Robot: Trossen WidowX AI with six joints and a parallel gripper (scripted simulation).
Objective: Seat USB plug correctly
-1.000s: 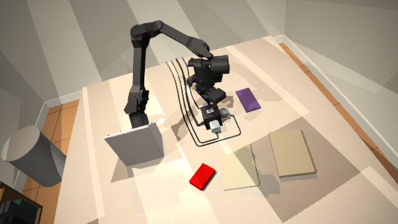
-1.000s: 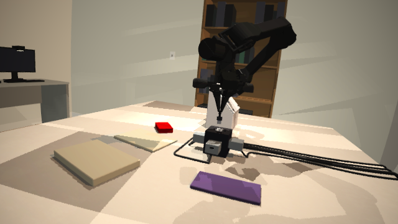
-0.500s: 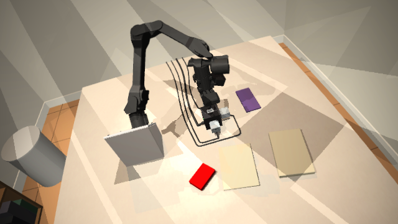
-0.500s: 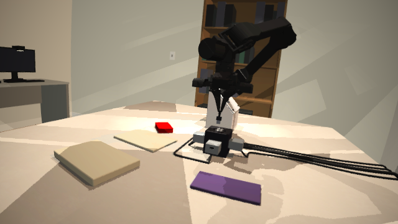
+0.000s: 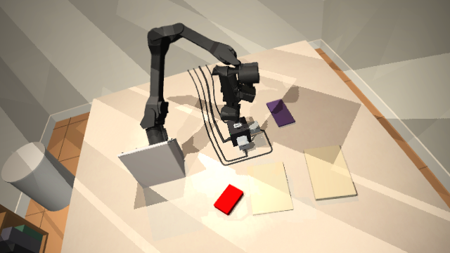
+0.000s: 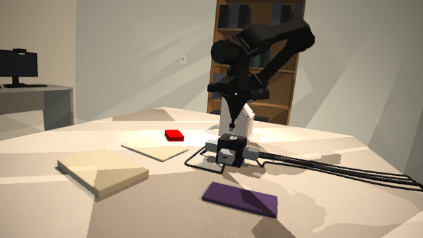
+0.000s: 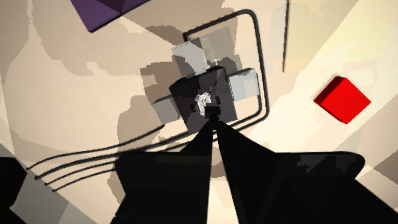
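My gripper tip is 2 cm above the USB plug. From my gripper tip the other things lie so: USB socket 1 cm to the left, 7 cm below; red block 12 cm behind, 25 cm to the right, 12 cm below; purple card 21 cm ahead, 7 cm to the left, 13 cm below.
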